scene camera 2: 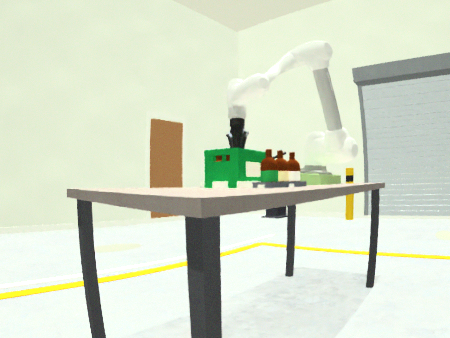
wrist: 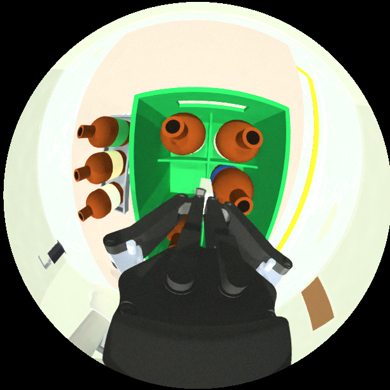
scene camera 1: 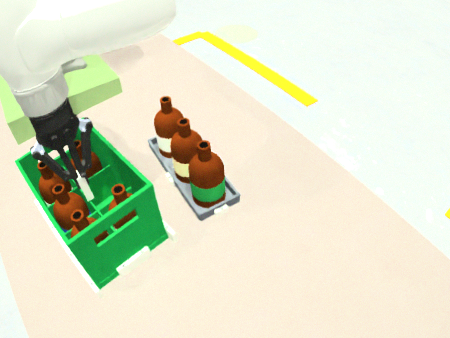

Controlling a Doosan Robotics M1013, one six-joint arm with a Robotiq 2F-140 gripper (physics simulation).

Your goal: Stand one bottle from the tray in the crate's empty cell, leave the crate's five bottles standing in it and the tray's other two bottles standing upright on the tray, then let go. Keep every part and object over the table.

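Wrist view: shows the gripper. Pictures: the gripper together with a green-label bottle.
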